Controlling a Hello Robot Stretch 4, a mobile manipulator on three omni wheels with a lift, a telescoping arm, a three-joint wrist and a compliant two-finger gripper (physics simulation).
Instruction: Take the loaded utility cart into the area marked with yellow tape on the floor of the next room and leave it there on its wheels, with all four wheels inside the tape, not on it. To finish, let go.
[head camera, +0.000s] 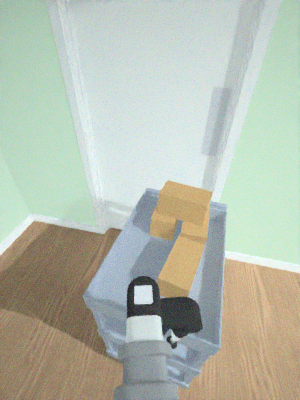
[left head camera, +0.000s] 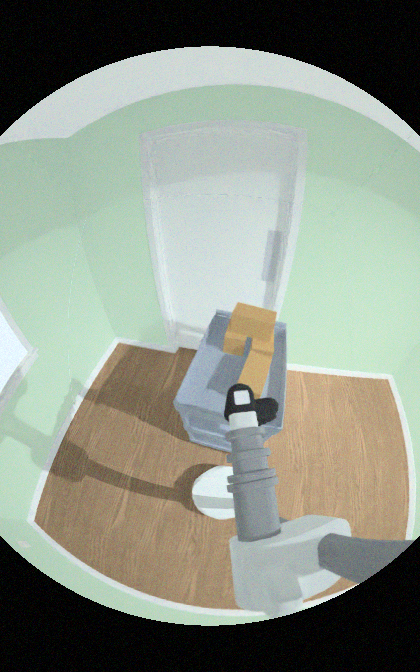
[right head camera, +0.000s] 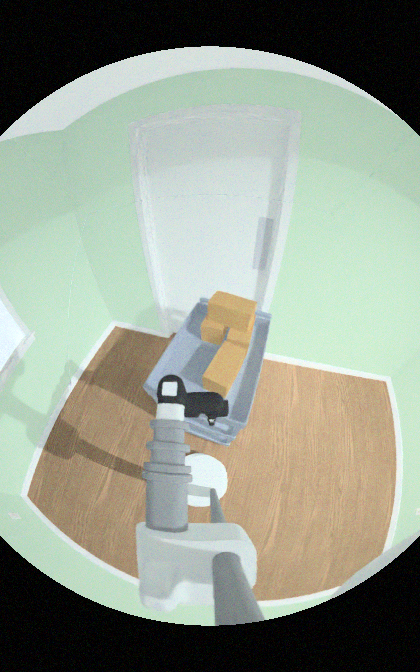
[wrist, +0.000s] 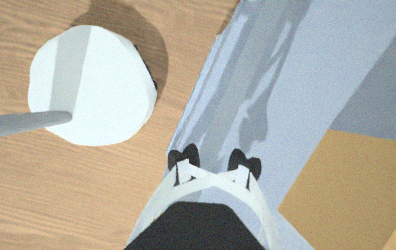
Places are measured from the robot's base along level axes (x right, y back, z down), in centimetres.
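Pixels of known places: gripper, fingertip midpoint: (head camera: 171, 331) (wrist: 214, 159); robot's base, link origin: (wrist: 105, 90).
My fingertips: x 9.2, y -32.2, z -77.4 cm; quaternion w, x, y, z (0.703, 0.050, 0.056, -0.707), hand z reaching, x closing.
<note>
Ahead of a thing's pixels: the offset from my fingertips to its top centre. "spot": to the spot under its first point.
The grey-blue utility cart (head camera: 115, 260) (left head camera: 200, 375) (right head camera: 175, 360) (wrist: 310, 65) stands upright on the floor, its far end close to the door. It holds several cardboard boxes @(dx +10.8, dy -45.5, dz -22.8 cm) (head camera: 185, 200) (left head camera: 255, 320) (right head camera: 230, 310) @(spot: dx +0.7, dy -10.7, dz -5.7 cm) (wrist: 345, 185), mostly toward the far end and right side. My gripper (head camera: 172, 340) (right head camera: 211, 422) (wrist: 214, 159) is at the cart's near end, shut on its handle or rim, right of the middle. Its fingertips stand a little apart in the wrist view. The grip itself is partly hidden. The cart's wheels and the yellow tape do not show.
The white door (head camera: 145, 100) (left head camera: 220, 225) (right head camera: 205, 210) looks shut, with a frame post on each side and green walls beyond. A white round body (left head camera: 215, 492) (right head camera: 207, 475) (wrist: 90, 85) stands by the cart's near end. A side wall is at left.
</note>
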